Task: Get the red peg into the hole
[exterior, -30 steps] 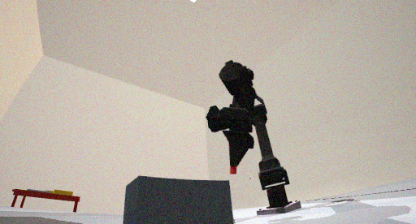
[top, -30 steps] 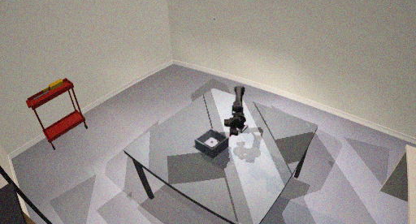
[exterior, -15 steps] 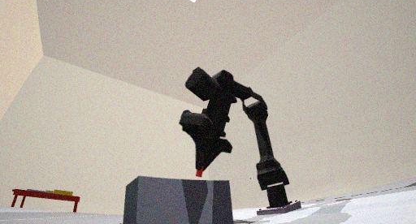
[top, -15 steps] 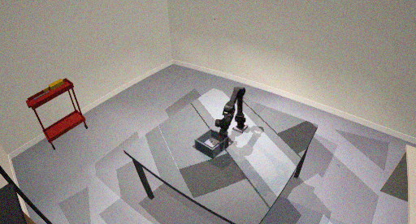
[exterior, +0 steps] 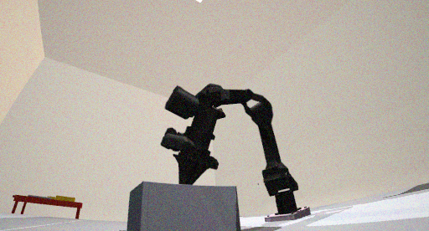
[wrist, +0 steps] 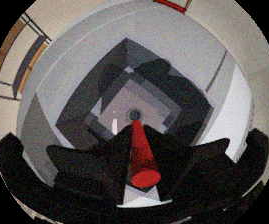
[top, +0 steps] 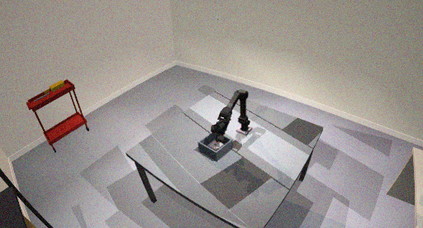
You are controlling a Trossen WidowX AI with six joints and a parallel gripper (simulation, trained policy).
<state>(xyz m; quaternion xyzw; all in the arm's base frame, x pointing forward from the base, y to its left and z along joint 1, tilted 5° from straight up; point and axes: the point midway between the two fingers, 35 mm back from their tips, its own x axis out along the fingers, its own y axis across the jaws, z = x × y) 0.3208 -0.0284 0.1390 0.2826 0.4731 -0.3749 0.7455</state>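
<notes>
Right now the plate is 10 mm ahead of my gripper tip, 10 mm to the right of it and 50 mm below it. Round my gripper tip: dark open box: 10 mm ahead, 10 mm to the right, 70 mm below; then red peg: 10 mm to the left, 30 mm above.
</notes>
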